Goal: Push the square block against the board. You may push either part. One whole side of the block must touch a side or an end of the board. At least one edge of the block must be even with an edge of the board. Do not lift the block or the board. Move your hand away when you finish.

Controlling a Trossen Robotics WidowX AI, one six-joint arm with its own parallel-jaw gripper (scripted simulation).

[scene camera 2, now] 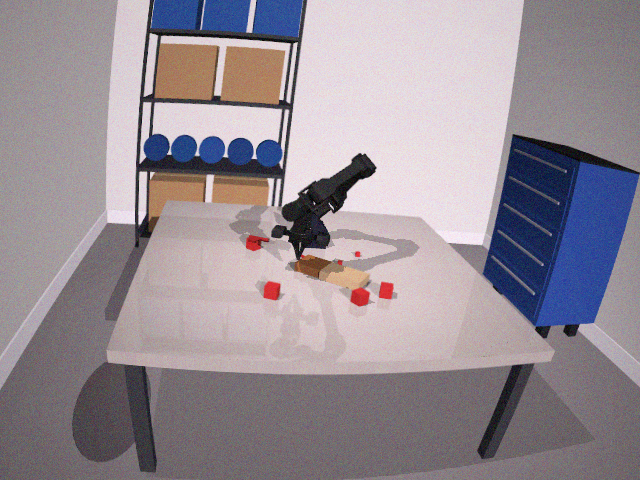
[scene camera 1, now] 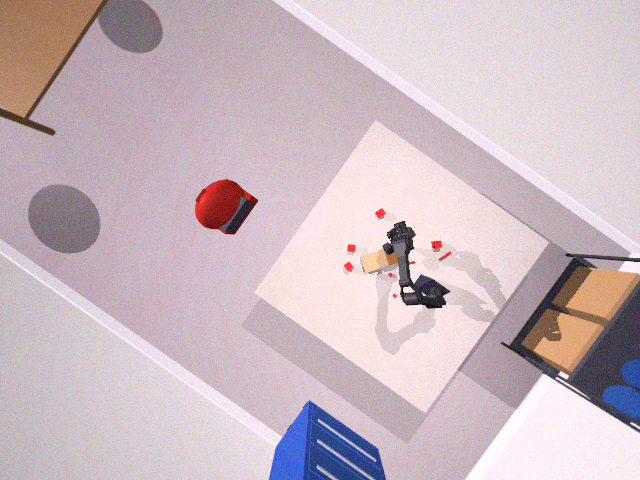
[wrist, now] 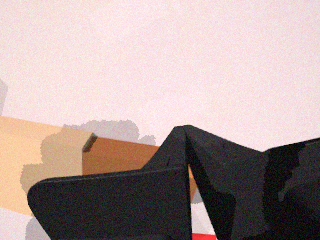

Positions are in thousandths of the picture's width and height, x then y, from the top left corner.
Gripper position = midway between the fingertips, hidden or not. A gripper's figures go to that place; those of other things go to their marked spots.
Labels:
My gripper (scene camera 2: 466,541): 1.64 m from the lens. A board (scene camera 2: 532,574) is 1.65 m from the lens.

